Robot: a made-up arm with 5 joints.
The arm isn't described. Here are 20 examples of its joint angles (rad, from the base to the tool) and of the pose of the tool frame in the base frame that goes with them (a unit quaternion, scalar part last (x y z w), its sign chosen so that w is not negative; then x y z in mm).
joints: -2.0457 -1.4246 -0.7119 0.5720 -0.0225
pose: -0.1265 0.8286 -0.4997 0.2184 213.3 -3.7 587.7
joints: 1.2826 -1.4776 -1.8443 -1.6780 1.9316
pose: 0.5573 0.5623 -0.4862 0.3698 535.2 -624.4 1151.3
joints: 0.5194 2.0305 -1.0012 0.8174 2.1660
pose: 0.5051 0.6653 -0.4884 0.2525 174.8 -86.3 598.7
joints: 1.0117 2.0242 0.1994 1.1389 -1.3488
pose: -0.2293 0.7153 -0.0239 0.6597 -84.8 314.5 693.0
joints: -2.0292 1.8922 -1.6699 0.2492 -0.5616
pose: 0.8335 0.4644 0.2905 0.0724 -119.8 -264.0 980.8
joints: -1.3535 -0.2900 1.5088 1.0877 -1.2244
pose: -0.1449 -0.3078 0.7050 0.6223 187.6 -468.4 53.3
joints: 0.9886 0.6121 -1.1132 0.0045 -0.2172
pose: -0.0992 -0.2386 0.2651 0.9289 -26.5 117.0 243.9
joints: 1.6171 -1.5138 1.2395 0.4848 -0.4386
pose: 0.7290 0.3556 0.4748 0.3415 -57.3 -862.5 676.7
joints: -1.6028 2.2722 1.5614 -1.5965 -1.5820
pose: -0.1587 0.3490 0.7189 0.5798 95.8 -379.5 1300.4
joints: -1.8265 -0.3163 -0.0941 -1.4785 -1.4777
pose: -0.5536 0.5099 -0.4688 0.4622 -285.6 491.3 325.6
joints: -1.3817 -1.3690 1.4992 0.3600 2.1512
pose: 0.6507 0.6506 0.3321 0.2073 183.0 -887.8 417.8
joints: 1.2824 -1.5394 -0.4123 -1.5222 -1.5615
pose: -0.5346 0.2920 0.7920 0.0419 605.0 -363.5 1107.5
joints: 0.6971 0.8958 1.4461 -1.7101 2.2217
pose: 0.5418 -0.3724 0.1291 0.7424 -272.7 428.6 286.9
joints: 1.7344 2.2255 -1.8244 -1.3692 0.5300
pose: -0.3454 -0.7157 0.2005 0.5729 554.8 -111.6 -235.3
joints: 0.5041 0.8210 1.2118 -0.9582 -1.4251
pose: -0.3056 0.2758 -0.4065 0.8157 -149.2 694.3 518.7
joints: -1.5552 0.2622 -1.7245 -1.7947 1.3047
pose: -0.6230 0.7207 -0.2656 0.1479 -182.6 691.6 199.4
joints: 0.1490 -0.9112 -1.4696 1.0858 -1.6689
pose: 0.7547 -0.0566 0.1162 0.6432 -86.9 -206.1 374.4
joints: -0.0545 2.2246 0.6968 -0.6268 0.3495
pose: -0.9266 0.0787 0.3301 0.1618 -668.6 -130.8 844.6
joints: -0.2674 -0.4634 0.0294 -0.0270 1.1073
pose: -0.2044 0.8203 0.2298 0.4822 417.3 129.5 861.3
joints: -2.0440 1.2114 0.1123 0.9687 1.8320
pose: -0.5591 -0.0252 -0.8286 0.0140 217.2 104.4 341.5
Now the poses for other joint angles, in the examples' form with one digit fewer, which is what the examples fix.
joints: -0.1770 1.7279 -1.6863 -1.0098 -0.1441
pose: 0.204 0.078 0.340 0.915 -735 98 411
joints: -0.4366 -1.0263 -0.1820 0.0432 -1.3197
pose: 0.508 0.219 -0.744 0.375 468 -35 766
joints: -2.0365 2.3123 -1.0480 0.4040 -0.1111
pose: -0.686 -0.281 -0.669 0.057 88 -284 688
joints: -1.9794 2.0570 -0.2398 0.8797 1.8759
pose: 0.450 -0.413 0.782 0.120 282 94 539
